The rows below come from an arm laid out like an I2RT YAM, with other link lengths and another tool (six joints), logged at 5 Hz.
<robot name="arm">
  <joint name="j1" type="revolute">
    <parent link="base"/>
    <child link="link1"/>
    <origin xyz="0 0 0.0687" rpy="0 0 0"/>
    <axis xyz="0 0 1"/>
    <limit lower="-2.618" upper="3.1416"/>
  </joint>
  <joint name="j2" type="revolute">
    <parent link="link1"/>
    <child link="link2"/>
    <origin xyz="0.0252 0.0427 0.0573" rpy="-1.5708 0 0"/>
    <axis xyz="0 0 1"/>
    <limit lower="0" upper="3.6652"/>
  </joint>
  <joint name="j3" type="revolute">
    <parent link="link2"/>
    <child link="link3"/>
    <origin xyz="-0.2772 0 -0.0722" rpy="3.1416 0 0"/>
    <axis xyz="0 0 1"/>
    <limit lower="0" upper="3.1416"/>
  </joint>
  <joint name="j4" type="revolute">
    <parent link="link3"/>
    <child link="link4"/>
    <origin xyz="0.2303 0.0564 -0.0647" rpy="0 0 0"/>
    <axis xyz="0 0 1"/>
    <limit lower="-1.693" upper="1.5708"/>
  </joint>
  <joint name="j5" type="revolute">
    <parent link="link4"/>
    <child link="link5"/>
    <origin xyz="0.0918 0.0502 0.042" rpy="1.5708 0 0"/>
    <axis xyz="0 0 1"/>
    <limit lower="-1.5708" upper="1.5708"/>
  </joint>
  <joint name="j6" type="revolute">
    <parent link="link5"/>
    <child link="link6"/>
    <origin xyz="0.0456 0 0.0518" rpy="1.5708 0 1.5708"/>
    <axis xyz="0 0 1"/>
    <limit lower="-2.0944" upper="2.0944"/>
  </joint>
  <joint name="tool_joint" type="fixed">
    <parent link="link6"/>
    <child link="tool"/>
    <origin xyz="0.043 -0.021 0.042" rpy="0.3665 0 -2.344"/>
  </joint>
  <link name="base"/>
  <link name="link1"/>
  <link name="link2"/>
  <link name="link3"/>
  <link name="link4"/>
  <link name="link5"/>
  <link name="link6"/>
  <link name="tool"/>
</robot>
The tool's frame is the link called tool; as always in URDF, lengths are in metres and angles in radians.
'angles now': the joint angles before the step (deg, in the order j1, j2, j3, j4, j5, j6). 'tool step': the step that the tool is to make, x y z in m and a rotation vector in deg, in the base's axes. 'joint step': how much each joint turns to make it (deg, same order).
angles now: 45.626, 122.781, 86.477, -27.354, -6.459, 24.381
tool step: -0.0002, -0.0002, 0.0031, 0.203, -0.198, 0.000
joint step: 0.000, -0.429, -0.016, -0.129, 0.000, 0.000
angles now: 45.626, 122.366, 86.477, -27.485, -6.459, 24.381
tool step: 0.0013, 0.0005, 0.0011, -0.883, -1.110, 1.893
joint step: -0.001, -0.017, 0.005, -0.132, 0.415, -2.339
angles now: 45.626, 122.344, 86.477, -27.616, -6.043, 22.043
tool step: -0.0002, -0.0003, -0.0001, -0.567, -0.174, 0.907
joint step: -0.004, -0.001, 0.009, -0.404, 0.063, -1.053
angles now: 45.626, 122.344, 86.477, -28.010, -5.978, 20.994
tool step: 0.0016, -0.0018, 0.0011, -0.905, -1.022, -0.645
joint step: 0.001, 0.012, 0.036, 0.042, 1.508, -0.021
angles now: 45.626, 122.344, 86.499, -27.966, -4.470, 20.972
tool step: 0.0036, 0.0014, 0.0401, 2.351, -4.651, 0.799
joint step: 0.001, -4.281, 1.046, -0.496, 1.093, -1.508
